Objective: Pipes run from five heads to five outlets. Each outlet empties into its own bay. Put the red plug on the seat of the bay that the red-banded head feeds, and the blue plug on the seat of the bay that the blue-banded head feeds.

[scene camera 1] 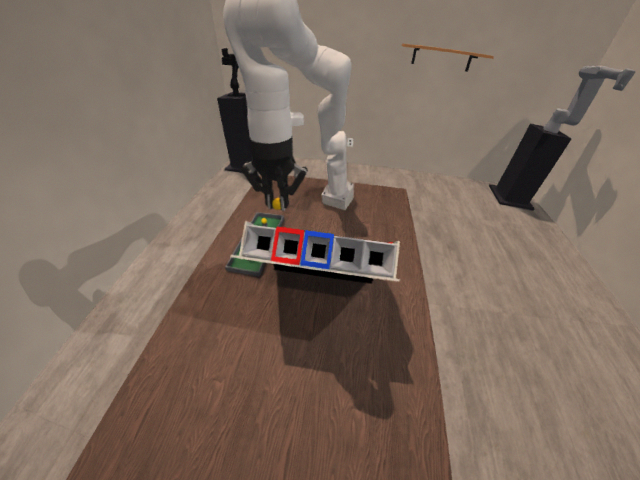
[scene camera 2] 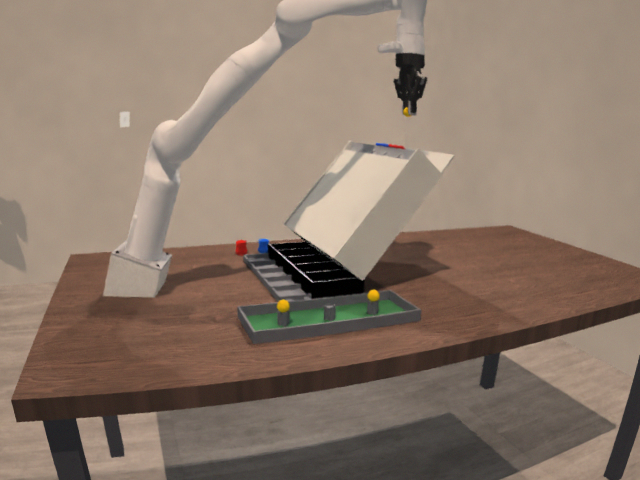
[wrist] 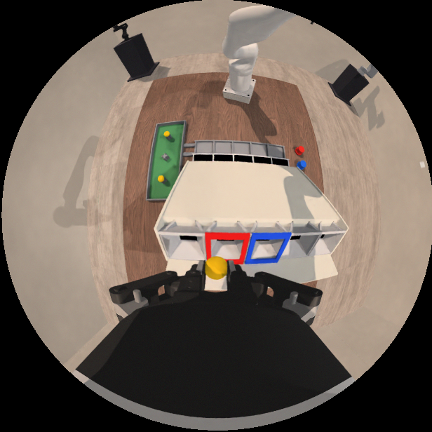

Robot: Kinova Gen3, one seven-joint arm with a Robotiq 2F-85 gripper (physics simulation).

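My gripper is shut on a yellow ball and holds it above the cream pipe housing. The red-banded head is second from the left in scene camera 1, the blue-banded head beside it. The red plug and blue plug stand on the table by the bays. The grey bay row lies below the black outlets. The pipes' inside is hidden.
A green-floored tray lies beside the bays, with yellow balls on two posts and a bare post between them. The robot's base stands behind.
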